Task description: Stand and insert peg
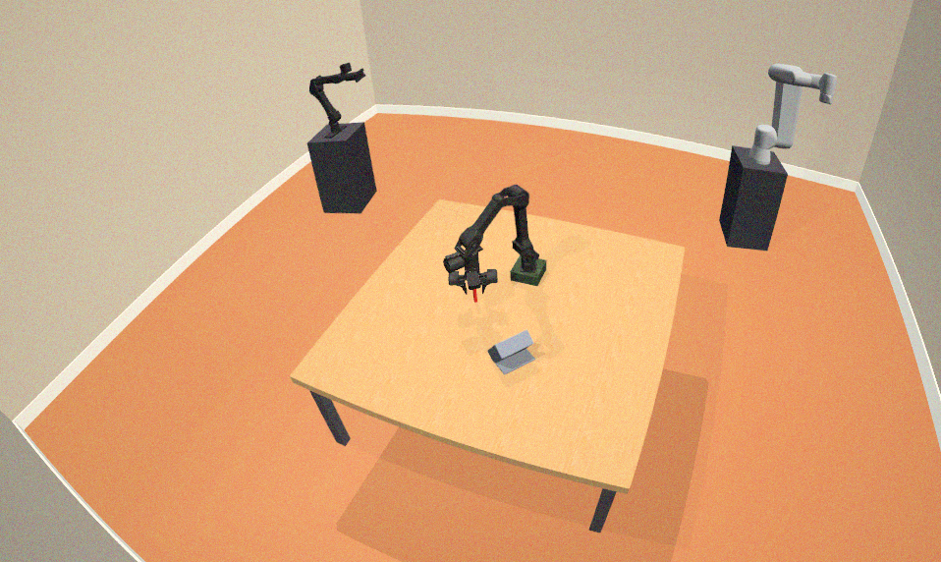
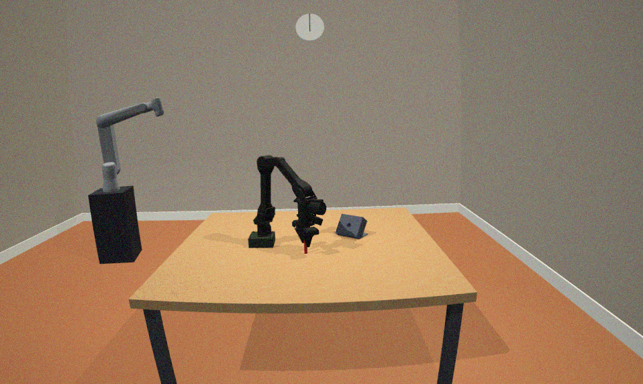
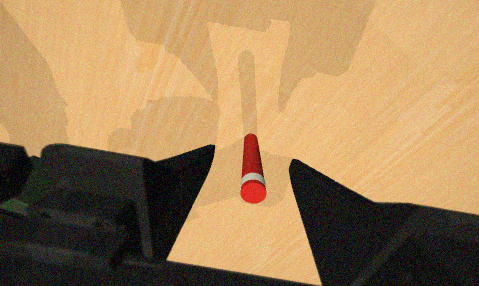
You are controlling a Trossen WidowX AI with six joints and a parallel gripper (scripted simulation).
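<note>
Right now the red peg is 2 cm above my gripper tip. Also, from my gripper tip: grey sloped panel 27 cm ahead, 19 cm to the left, 1 cm above.
</note>
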